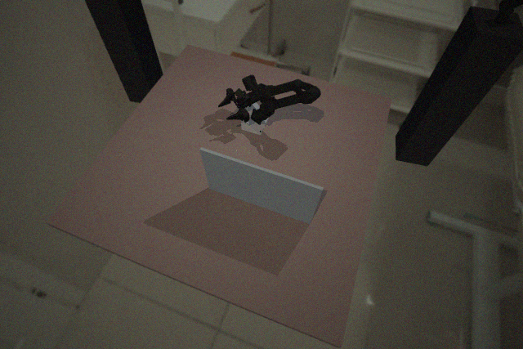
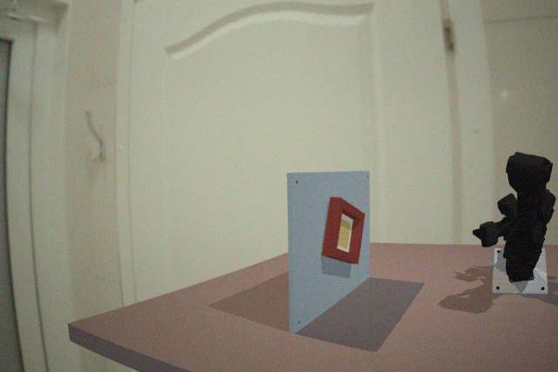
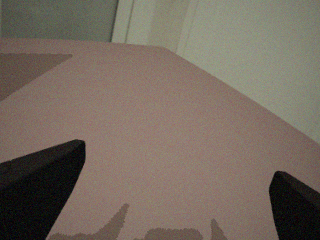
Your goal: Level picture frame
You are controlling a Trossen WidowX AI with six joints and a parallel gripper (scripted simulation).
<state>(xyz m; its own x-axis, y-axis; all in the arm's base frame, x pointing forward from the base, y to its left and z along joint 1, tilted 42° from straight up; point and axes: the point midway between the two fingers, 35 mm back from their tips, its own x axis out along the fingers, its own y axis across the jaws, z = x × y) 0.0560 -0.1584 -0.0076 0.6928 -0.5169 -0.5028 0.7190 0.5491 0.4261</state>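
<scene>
My gripper tip is now 350 mm short of the red picture frame, 290 mm to the right of it and 30 mm below it. The rest, counted from my gripper tip: wall panel 360 mm ahead, 270 mm to the left, 20 mm above.
</scene>
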